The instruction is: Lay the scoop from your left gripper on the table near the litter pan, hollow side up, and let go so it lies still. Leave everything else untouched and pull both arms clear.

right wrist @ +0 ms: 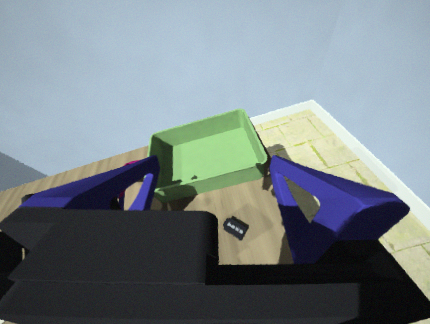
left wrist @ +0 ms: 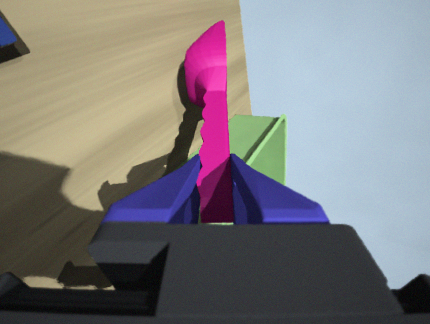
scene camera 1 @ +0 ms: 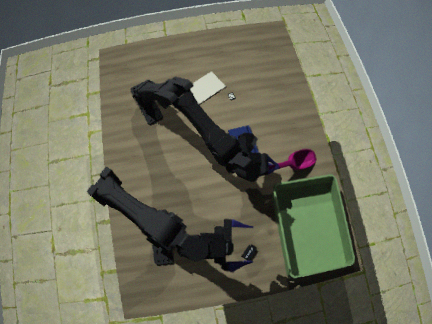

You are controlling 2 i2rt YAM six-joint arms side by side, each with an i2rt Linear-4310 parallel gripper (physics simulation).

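Places are measured from the left arm's base along level axes (x back, y right, z up), in millimetres.
Pixels of known places: left gripper, fingertip midpoint: point(left wrist: 215, 161) point(scene camera 1: 276, 167); right gripper, fingertip midpoint: point(right wrist: 214, 161) point(scene camera 1: 252, 244); left arm's base, origin of the base link: point(scene camera 1: 146, 103).
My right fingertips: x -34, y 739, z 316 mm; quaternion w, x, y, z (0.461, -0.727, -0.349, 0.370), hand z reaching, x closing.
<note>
Ahead of a thing's pixels: the offset from my right fingertips to its middle. Level surfaces: height alone.
My left gripper point(scene camera 1: 274, 165) point(left wrist: 215, 161) is shut on the handle of the magenta scoop {dx -324, dy -212, dz -266 mm} point(scene camera 1: 303, 159) point(left wrist: 215, 115). In scene camera 1 the scoop's bowl lies just above the top edge of the green litter pan {dx -262, dy +35, dz -274 mm} point(scene camera 1: 281, 235) point(left wrist: 267, 142) point(right wrist: 210, 187), with its hollow showing. In the left wrist view the scoop's shadow falls close beside it on the wooden table {dz -316 mm} point(scene camera 1: 200, 295) point(left wrist: 100, 65); the exact height is hard to tell. In the right wrist view the scoop is mostly hidden behind a finger. My right gripper point(scene camera 1: 250, 245) point(right wrist: 214, 161) is open and empty, left of the pan in scene camera 1.
A small black box {dx -26, dy -6, dz -308 mm} point(scene camera 1: 249, 252) point(right wrist: 236, 228) lies on the table between the right fingers and the pan. A blue object {dx -222, dy -383, dz -310 mm} point(scene camera 1: 240, 131) point(left wrist: 6, 34) lies partly under the left arm. A white flat sheet {dx -212, dy -681, dz -313 mm} point(scene camera 1: 209, 87) and a small pale cube {dx -290, dy -590, dz -315 mm} point(scene camera 1: 231, 96) lie farther up in scene camera 1.
</note>
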